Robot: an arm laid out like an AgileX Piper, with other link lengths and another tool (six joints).
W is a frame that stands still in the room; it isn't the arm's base.
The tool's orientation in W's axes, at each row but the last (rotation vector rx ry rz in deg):
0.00 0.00 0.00
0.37 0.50 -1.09
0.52 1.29 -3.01
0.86 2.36 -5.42
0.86 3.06 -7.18
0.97 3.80 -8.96
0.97 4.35 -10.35
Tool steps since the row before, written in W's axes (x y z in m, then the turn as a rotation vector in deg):
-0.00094 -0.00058 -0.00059 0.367 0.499 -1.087
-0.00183 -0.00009 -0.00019 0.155 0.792 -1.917
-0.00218 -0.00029 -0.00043 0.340 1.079 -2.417
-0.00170 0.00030 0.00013 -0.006 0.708 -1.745
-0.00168 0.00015 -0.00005 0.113 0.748 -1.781
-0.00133 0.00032 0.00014 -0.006 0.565 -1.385
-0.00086 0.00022 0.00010 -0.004 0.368 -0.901
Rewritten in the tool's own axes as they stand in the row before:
-0.00094 -0.00058 -0.00059 0.367 0.499 -1.087
-0.00183 -0.00013 -0.00021 0.157 0.783 -1.921
-0.00215 -0.00041 -0.00048 0.338 1.075 -2.419
-0.00172 0.00014 0.00006 0.000 0.681 -1.756
-0.00168 -0.00006 -0.00014 0.115 0.736 -1.786
-0.00137 0.00011 0.00005 0.000 0.541 -1.395
-0.00089 0.00006 0.00003 0.000 0.352 -0.907

